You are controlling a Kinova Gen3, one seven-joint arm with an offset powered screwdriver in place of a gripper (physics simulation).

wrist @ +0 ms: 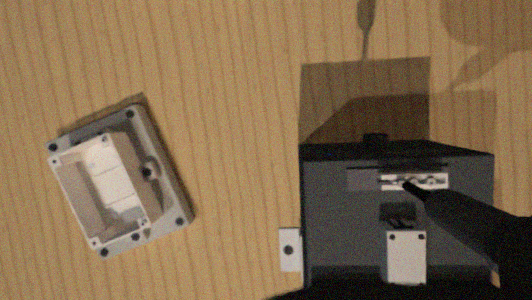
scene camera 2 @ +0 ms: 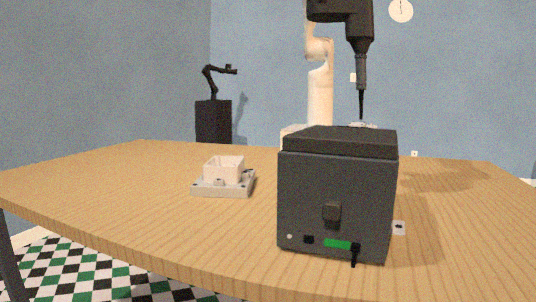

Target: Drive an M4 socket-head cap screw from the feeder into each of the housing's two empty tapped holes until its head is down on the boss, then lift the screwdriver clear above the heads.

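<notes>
The black screwdriver points down, its bit tip over the pale screw strip on the dark feeder. In the scene view a thin gap seems to show between tip and strip. Small round screw shapes show in the strip, right of the tip in the wrist view. Whether a screw sits on the bit is too blurred to tell. The white open-topped housing stands in a grey fixture. Its corners show small dark spots; which are empty holes is unclear.
A small white plate with a dark spot lies beside the feeder. A white block with dark screws is on the feeder. A black cable stub hangs at the feeder's face. Another dark arm stands on a black pedestal behind the table.
</notes>
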